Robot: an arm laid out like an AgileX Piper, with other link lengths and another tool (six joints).
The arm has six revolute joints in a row. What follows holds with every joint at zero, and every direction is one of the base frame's.
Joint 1 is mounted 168.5 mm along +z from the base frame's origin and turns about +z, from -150.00 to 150.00 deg.
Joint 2 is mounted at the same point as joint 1 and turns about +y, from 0.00 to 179.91 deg.
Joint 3 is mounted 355.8 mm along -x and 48.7 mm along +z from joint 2 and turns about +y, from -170.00 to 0.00 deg.
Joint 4 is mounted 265.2 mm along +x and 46.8 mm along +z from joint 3 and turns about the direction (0.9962, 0, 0.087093), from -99.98 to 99.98 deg.
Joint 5 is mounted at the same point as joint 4 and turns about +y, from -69.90 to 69.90 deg.
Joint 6 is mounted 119.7 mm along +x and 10.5 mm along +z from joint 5 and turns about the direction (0.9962, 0, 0.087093), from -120.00 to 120.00 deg.
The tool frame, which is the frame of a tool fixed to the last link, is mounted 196.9 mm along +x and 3.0 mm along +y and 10.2 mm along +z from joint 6; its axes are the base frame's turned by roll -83.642, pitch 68.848 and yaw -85.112 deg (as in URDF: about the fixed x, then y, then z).
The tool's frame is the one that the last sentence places.
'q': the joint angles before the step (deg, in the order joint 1, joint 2, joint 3, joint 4, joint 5, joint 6). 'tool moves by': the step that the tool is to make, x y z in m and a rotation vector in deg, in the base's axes. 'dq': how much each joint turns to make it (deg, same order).
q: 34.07, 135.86, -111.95, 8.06, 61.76, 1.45
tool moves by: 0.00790, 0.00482, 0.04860, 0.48, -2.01, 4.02
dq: 0.01, -1.34, -7.45, -0.46, 7.30, -3.01
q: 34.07, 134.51, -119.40, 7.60, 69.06, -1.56
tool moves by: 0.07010, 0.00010, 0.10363, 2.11, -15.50, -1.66
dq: 0.00, -3.53, -10.78, -7.60, 0.13, 2.17
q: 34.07, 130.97, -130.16, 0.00, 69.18, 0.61
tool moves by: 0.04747, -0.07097, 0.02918, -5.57, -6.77, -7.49
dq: -2.83, -1.54, -1.13, -10.20, 0.31, 4.09
